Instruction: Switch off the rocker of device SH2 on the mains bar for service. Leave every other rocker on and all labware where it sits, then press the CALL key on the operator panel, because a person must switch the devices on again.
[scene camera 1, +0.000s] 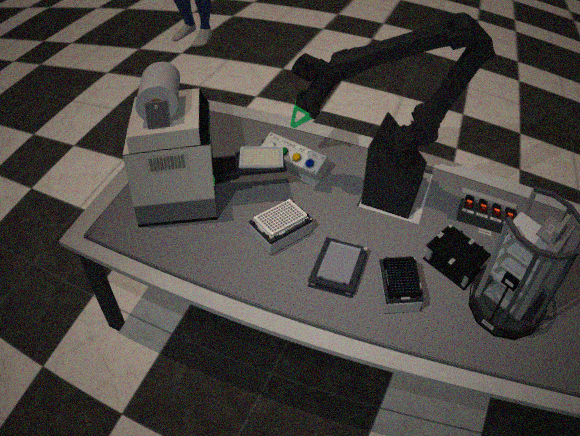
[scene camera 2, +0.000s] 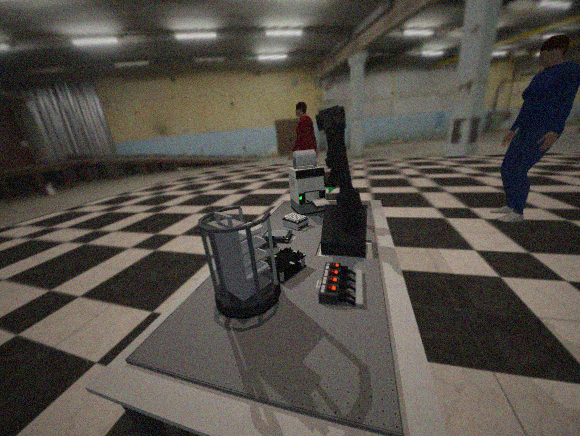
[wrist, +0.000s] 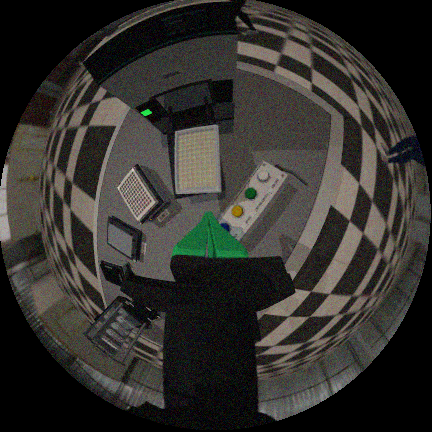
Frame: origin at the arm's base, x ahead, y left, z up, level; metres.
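Seen in the pictures: gripper, fingertip midpoint: (scene camera 1: 292, 126) (scene camera 2: 328, 192) (wrist: 207, 215); arm's base, origin of the base link: (scene camera 1: 398, 143) (scene camera 2: 351, 219).
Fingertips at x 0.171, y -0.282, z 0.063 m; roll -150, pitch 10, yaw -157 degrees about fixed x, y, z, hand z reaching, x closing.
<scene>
Pixels of each thing's top centre, then the offset from my fingertips to it.
- operator panel, middle of its top: (wrist: 253, 209) (scene camera 1: 294, 146) 0.074 m back, 0.027 m right, 0.129 m down
- pale plate, middle of its top: (wrist: 194, 156) (scene camera 1: 261, 154) (scene camera 2: 320, 200) 0.071 m ahead, 0.064 m right, 0.076 m down
- sealer, middle of its top: (scene camera 1: 161, 72) (scene camera 2: 304, 150) 0.233 m ahead, 0.276 m right, 0.243 m up
- white plate, middle of its top: (scene camera 1: 280, 216) (wrist: 133, 193) (scene camera 2: 294, 216) 0.212 m ahead, 0.077 m left, 0.144 m down
- framed grey plate, middle of its top: (scene camera 1: 339, 261) (wrist: 118, 239) (scene camera 2: 276, 232) 0.257 m ahead, 0.275 m left, 0.178 m down
- black rack, middle of its top: (scene camera 1: 402, 275) (wrist: 110, 275) 0.256 m ahead, 0.451 m left, 0.144 m down
- black fixture, middle of its top: (scene camera 1: 461, 245) (scene camera 2: 283, 255) (wrist: 139, 313) 0.085 m ahead, 0.574 m left, 0.137 m down
- caged carousel, middle of its top: (scene camera 1: 549, 214) (scene camera 2: 232, 210) (wrist: 99, 352) 0.162 m ahead, 0.771 m left, 0.139 m up
The mains bar (scene camera 1: 482, 219) (scene camera 2: 326, 296) stands right of the arm base in the first scene view; its rockers show orange lights, with none visibly dark. Its device labels are unreadable. The operator panel (scene camera 1: 316, 171) (wrist: 272, 176) has white, green (wrist: 250, 193), yellow (scene camera 1: 296, 157) (wrist: 237, 211) and blue (scene camera 1: 310, 163) keys; their lettering is too small to read. My gripper (scene camera 1: 294, 124) (wrist: 207, 215) is shut and empty, above and apart from the panel. Its green fingers partly cover the panel's blue-key end in the wrist view. A pale plate (scene camera 1: 261, 157) (wrist: 198, 160) sits on the sealer's tray.
The sealer (scene camera 1: 172, 180) (scene camera 2: 306, 186) stands beside the panel. A white plate (scene camera 1: 281, 218) (wrist: 136, 194), a framed grey plate (scene camera 1: 342, 262), a black rack (scene camera 1: 402, 279), a black fixture (scene camera 1: 457, 254) and a caged carousel (scene camera 1: 484, 309) (scene camera 2: 245, 300) stand on the table. People stand beyond it.
</scene>
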